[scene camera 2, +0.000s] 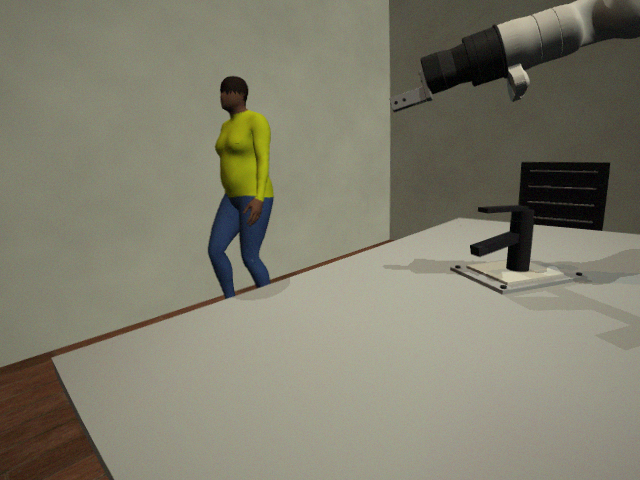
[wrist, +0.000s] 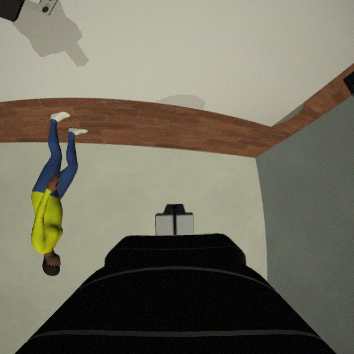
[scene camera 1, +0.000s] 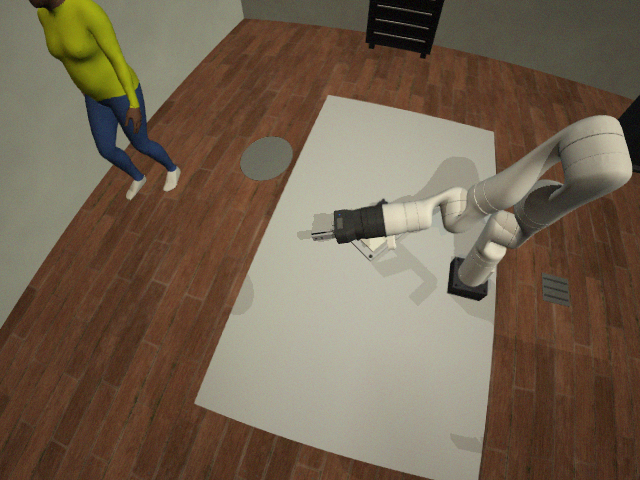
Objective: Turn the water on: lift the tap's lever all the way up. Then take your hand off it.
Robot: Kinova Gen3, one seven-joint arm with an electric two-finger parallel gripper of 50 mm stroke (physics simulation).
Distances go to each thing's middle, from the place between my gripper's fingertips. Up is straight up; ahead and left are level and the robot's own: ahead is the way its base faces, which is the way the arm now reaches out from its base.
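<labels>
I consider the grey base plate (scene camera 2: 569, 276). My hand is a good way past the plate and far to the left of it, and it is also far above the plate.
</labels>
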